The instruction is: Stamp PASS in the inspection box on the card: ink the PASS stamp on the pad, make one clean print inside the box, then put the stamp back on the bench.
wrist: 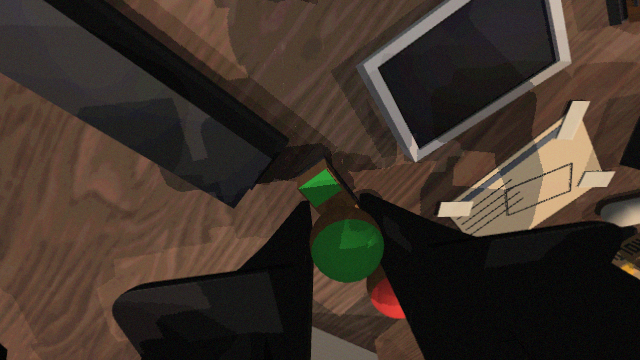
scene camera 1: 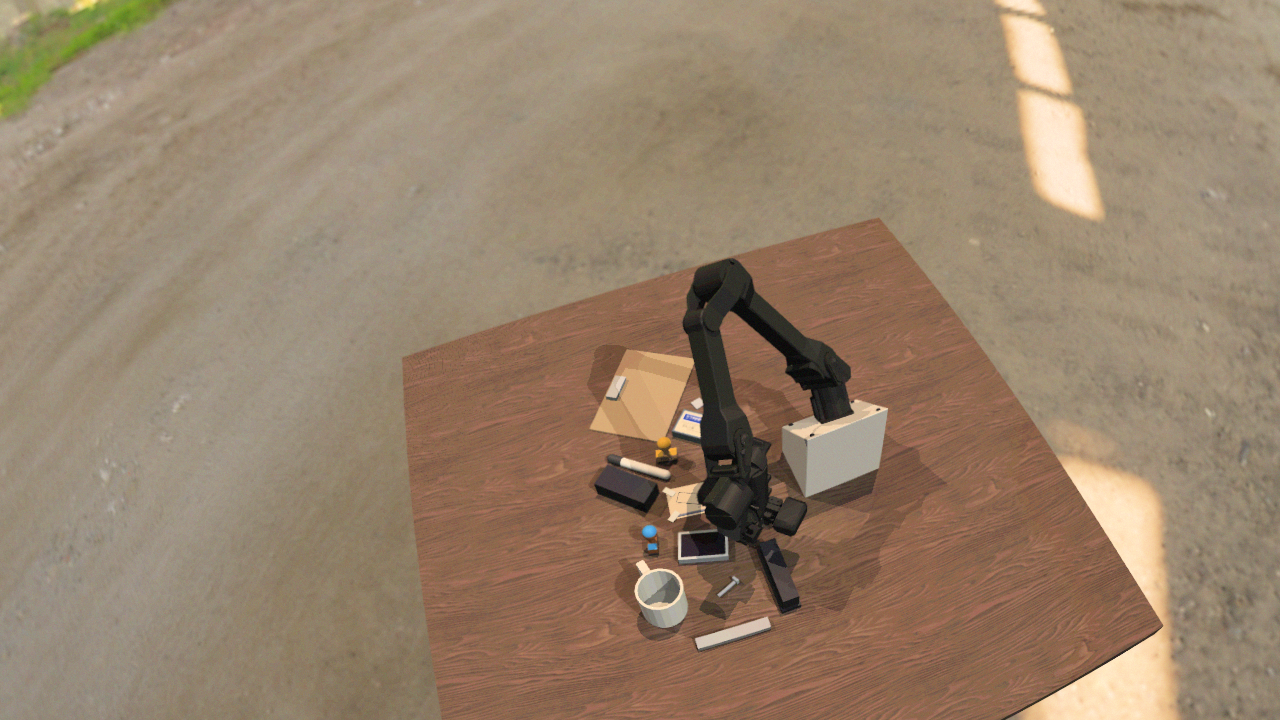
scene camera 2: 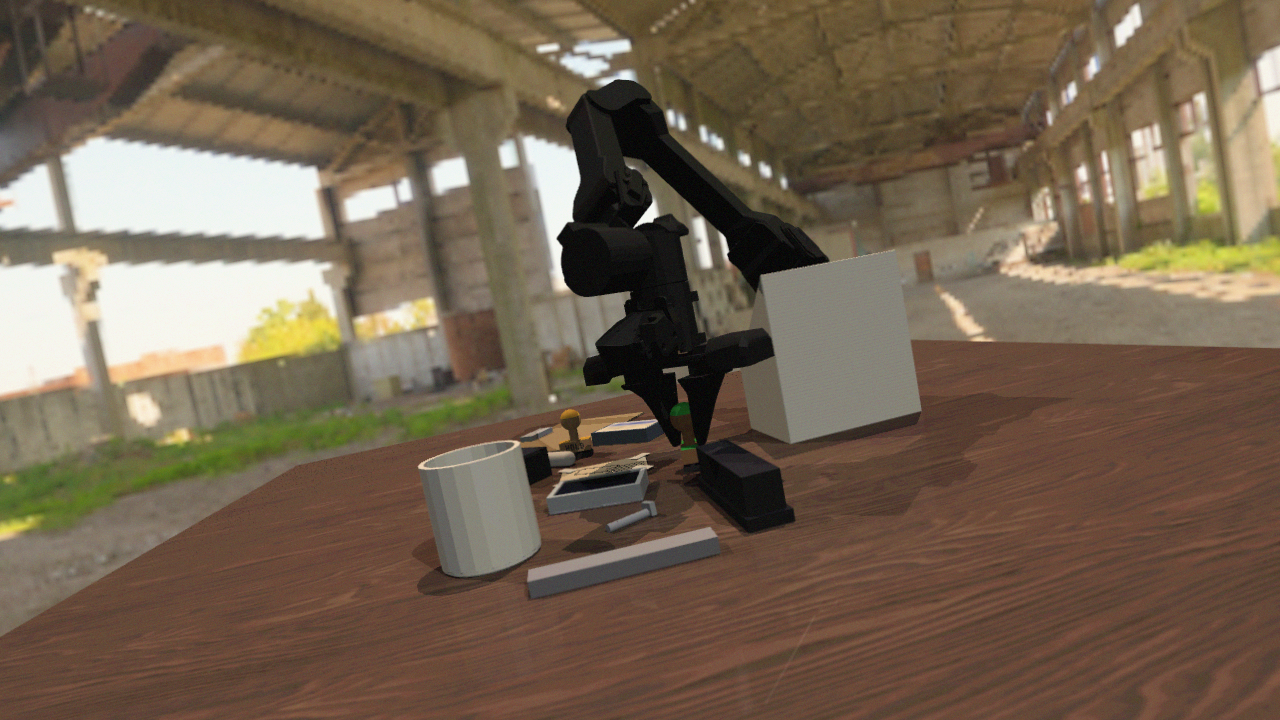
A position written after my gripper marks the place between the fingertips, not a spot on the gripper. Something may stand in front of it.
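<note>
On scene camera 2 I can see my gripper [scene camera 2: 689,445], a green-knobbed stamp [scene camera 2: 680,416] and a yellow-knobbed stamp [scene camera 2: 570,420]. There's also a white mug [scene camera 2: 479,498], a cardboard sheet [scene camera 2: 550,437], a long black block [scene camera 2: 749,489] and a grey bar [scene camera 2: 555,578]. Scene camera 1 gives me the cardboard sheet [scene camera 1: 641,401] and the mug [scene camera 1: 660,593] as well. In the wrist view there's a red-knobbed stamp [wrist: 379,289], along with the green-knobbed stamp [wrist: 346,244]. The white mug is out of frame in the wrist view, and the grey bar is out of frame in the wrist view too.
</note>
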